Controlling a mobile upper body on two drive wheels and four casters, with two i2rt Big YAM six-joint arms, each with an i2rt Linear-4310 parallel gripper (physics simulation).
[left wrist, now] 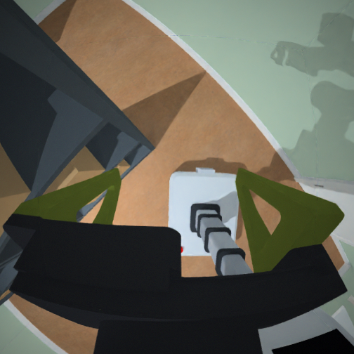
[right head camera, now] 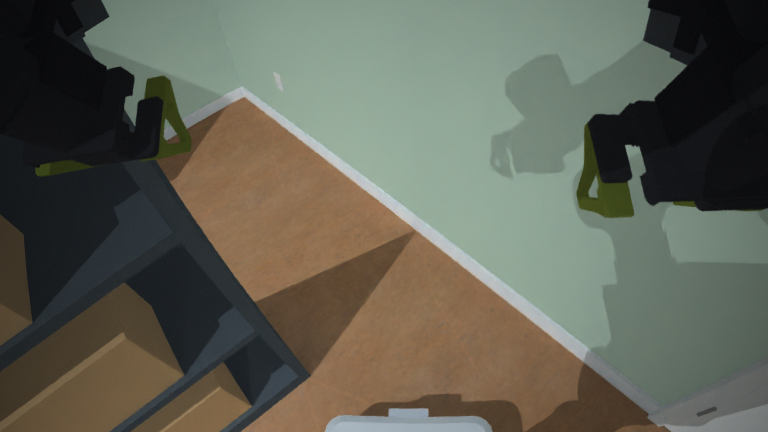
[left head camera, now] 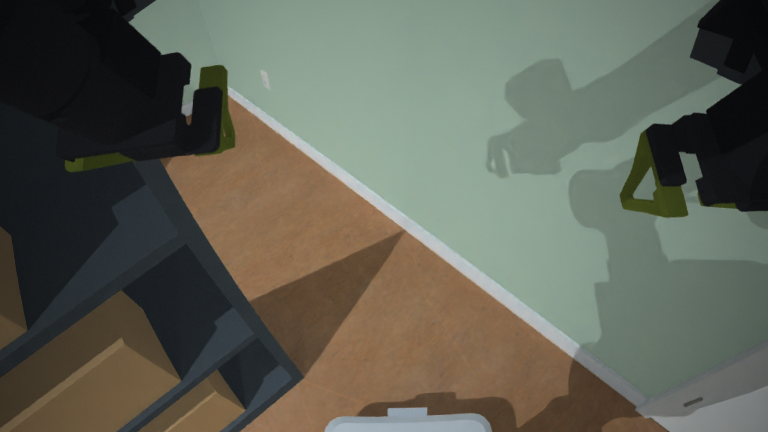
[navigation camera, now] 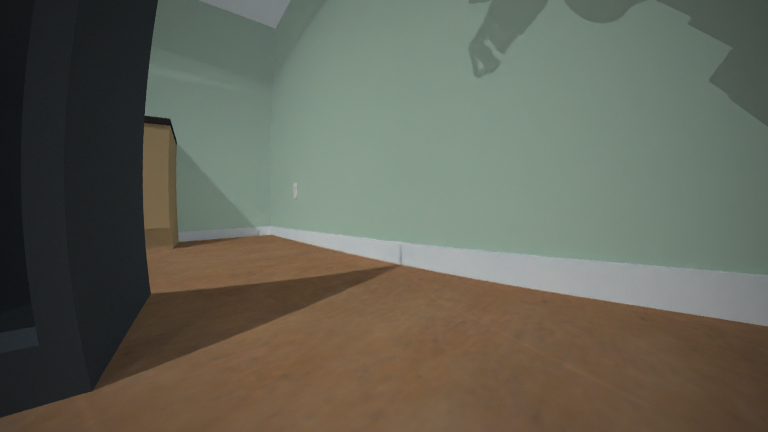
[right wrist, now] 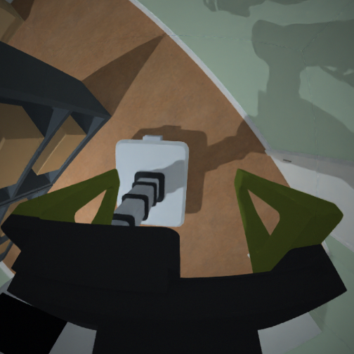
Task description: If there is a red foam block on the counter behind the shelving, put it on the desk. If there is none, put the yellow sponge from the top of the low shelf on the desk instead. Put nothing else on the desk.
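Places are measured from the left arm's base along level axes (x ahead, y left, z up), in centimetres.
Pixels of known places: left gripper, fingertip midpoint: [right head camera: 149, 151] [left head camera: 185, 146]; right gripper, fingertip midpoint: [right head camera: 628, 199] [left head camera: 663, 200].
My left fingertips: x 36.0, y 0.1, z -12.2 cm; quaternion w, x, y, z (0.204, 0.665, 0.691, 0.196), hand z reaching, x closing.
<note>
Behind a point stands the place of what it marks.
Dark shelving [left head camera: 179, 214] {y 18.6, x 50.1, z -38.2 cm} [right head camera: 179, 214] {y 17.8, x 50.8, z -39.1 cm} [left wrist: 65, 75] [right wrist: 50, 75] [navigation camera: 107, 188] {y 28.1, x 62.5, z -113.1 cm} stands close at the left. Beyond it in the navigation view is a tan cabinet [navigation camera: 158, 177] {y 134.7, x 156.4, z -91.2 cm} with a dark top edge, seen from low down; its top surface is hidden. It looks like the counter. No red foam block, yellow sponge or desk shows. My left gripper [left head camera: 143, 158] [left wrist: 177, 174] is open and empty, high up near the shelving in the left head view. My right gripper [left head camera: 700, 201] [right wrist: 176, 175] is open and empty, high up at the right.
Tan bins [left head camera: 91, 392] {y 48.6, x 23.6, z -67.1 cm} [right head camera: 91, 386] {y 49.5, x 22.7, z -67.1 cm} [right wrist: 15, 145] sit in the shelving. A green wall [left head camera: 402, 134] {y -23.6, x 128.3, z -84.7 cm} [navigation camera: 483, 161] {y -50.5, x 100.6, z -104.9 cm} with a white baseboard [navigation camera: 537, 268] {y -60.3, x 88.6, z -135.2 cm} runs ahead. A white door or panel [left head camera: 735, 408] {y -126.4, x 19.9, z -102.5 cm} [right wrist: 320, 185] is at the right. My pale base [left wrist: 187, 200] [right wrist: 170, 200] shows below the arms.
</note>
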